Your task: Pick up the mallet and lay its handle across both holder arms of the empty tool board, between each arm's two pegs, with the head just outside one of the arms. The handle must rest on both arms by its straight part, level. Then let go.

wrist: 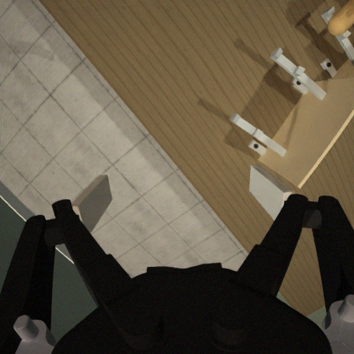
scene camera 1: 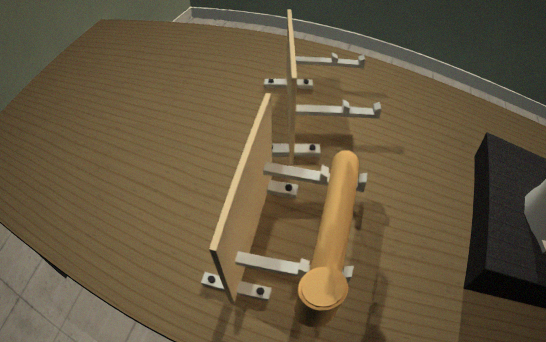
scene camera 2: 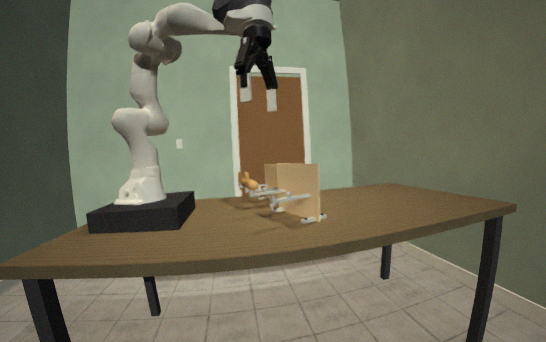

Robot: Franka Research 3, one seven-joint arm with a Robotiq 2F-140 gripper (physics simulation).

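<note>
An orange mallet (scene camera 1: 336, 215) (scene camera 2: 249, 181) lies across both arms of the occupied tool board (scene camera 1: 250, 200), its handle between their pegs and its head outside the arm nearest scene camera 1. The handle's end shows at the wrist view's upper right. The empty tool board (scene camera 1: 292, 45) (scene camera 2: 302, 187) (wrist: 320, 125) stands beside it. Its two holder arms, the first arm (scene camera 1: 320, 109) (wrist: 310, 84) and the second arm (scene camera 1: 320, 60) (wrist: 265, 140), carry nothing. My gripper (scene camera 2: 258, 97) (wrist: 179, 182) is open and empty, high above the table and the boards.
The wooden table (scene camera 1: 125, 100) (scene camera 2: 225, 240) (wrist: 150, 75) carries both boards. The robot's black base block (scene camera 1: 482, 200) (scene camera 2: 140, 217) stands on the table, on the pegged side of the boards. The table edge and tiled floor (wrist: 60, 100) lie under my gripper in the wrist view.
</note>
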